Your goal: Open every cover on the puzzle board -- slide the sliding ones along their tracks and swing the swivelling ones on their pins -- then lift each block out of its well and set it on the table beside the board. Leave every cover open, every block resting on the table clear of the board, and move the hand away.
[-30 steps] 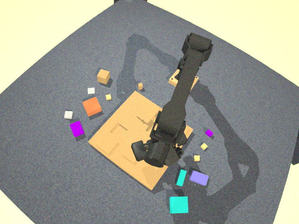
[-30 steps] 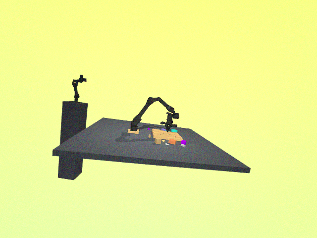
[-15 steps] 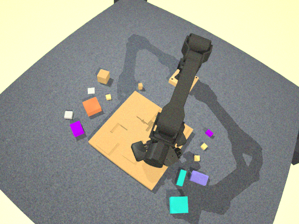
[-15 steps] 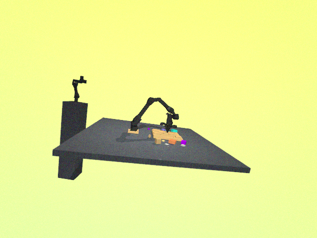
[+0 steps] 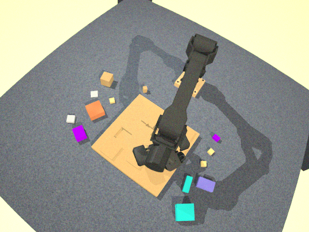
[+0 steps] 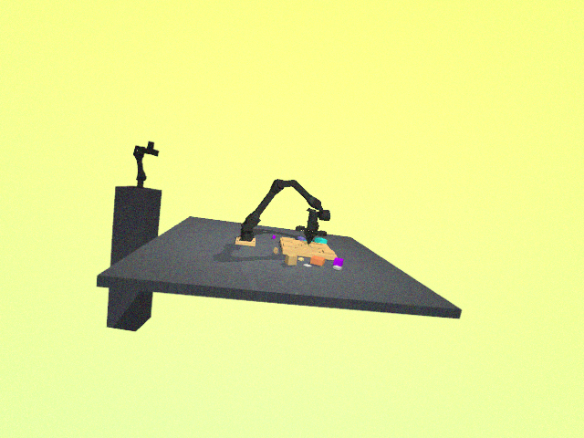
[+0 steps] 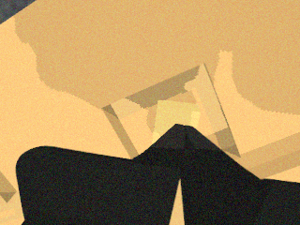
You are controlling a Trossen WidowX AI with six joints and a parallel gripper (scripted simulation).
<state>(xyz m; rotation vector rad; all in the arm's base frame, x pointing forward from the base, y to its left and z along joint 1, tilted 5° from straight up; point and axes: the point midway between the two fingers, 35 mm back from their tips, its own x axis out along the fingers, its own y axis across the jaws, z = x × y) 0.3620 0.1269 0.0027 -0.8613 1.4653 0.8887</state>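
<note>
The cyan bar lies 15 cm to the left of my gripper tip and 1 cm below it. Round my gripper tip: cyan cube 20 cm to the left, 9 cm ahead, 1 cm below; lilac block 20 cm to the left, 4 cm behind, 1 cm below; magenta cube 22 cm behind, 12 cm to the left, 1 cm below.
</note>
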